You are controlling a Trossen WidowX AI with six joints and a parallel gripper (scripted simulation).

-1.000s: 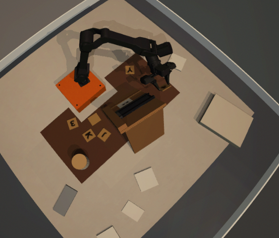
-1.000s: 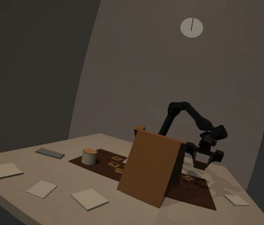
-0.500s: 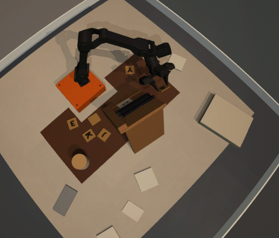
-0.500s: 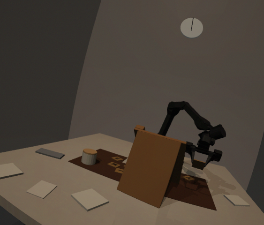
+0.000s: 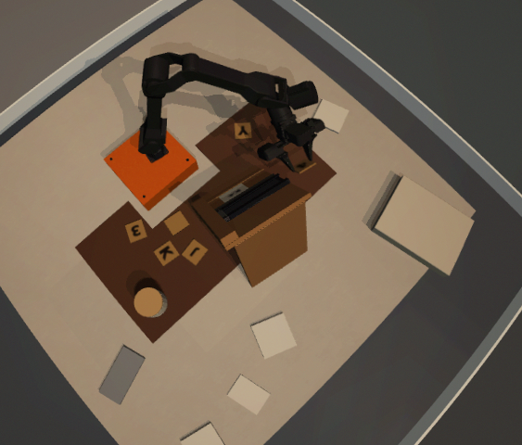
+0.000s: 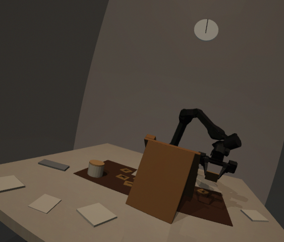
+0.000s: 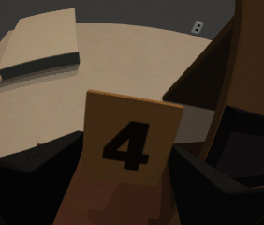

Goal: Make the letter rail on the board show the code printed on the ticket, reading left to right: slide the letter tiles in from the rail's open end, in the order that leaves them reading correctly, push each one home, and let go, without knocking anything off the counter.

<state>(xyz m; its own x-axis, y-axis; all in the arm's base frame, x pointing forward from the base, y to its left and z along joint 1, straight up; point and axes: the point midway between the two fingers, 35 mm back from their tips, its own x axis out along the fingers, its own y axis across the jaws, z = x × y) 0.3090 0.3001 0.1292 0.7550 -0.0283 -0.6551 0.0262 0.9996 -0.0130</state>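
The pale ticket lies 180 mm to the right of my gripper tip, 80 mm below it and 70 mm behind it. From my gripper tip the other things lie so: dark brown mat (280 mm to the right, 170 mm below, 130 mm behind); then tile marked 4 (right at my gripper tip); then tile marked y (260 mm behind, 170 mm below, 20 mm to the right).
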